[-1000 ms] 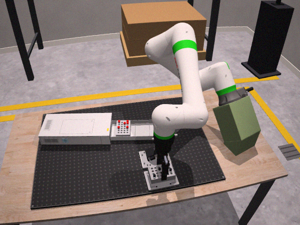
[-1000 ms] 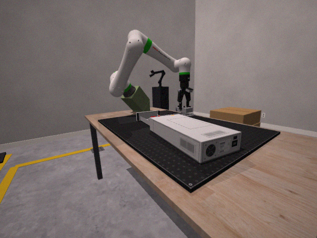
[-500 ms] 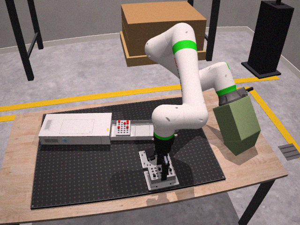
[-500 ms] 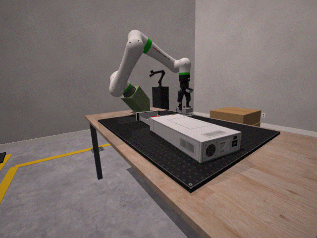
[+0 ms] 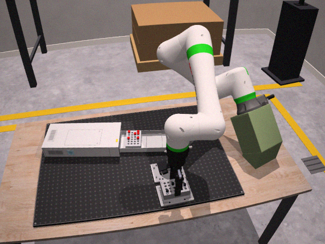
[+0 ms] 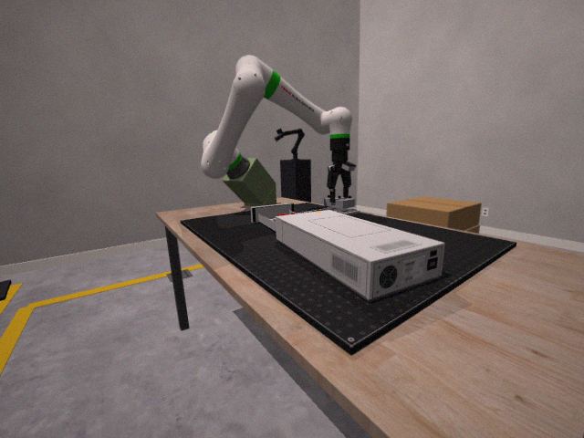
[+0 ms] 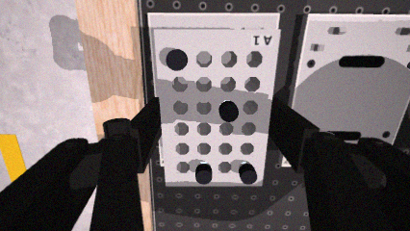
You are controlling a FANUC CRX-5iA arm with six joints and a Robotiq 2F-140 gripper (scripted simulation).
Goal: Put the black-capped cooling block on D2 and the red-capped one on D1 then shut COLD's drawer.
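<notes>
The deck slot D2 lies 8 cm below my hand. Also, from my hand: white cooler (20 cm ahead, 43 cm to the right, 4 cm below); then slot D1 (2 cm behind, 14 cm to the right, 8 cm below); then drawer (2 cm ahead, 38 cm to the right, 4 cm below).
</notes>
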